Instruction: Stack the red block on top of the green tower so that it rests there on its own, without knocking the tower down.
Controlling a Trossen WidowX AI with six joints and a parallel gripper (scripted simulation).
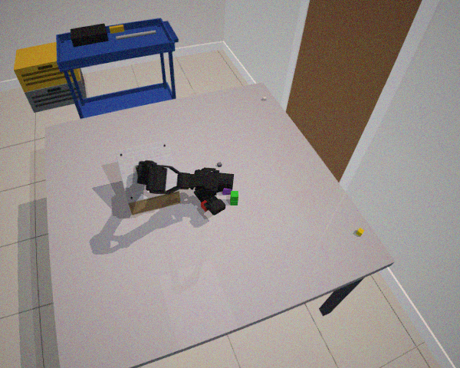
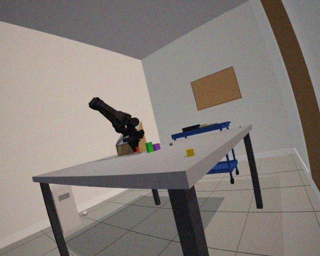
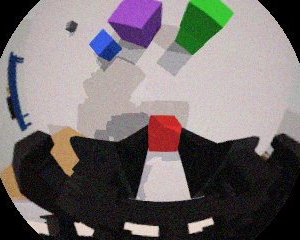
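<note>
Now: the purple block 120 mm ahead of my gripper tip and 70 mm to the left of it. From my gripper tip the other things lie so: red block (10 mm above); blue block (110 mm to the left, 80 mm ahead, 10 mm below); yellow block (580 mm ahead, 320 mm to the right, 10 mm below).
</note>
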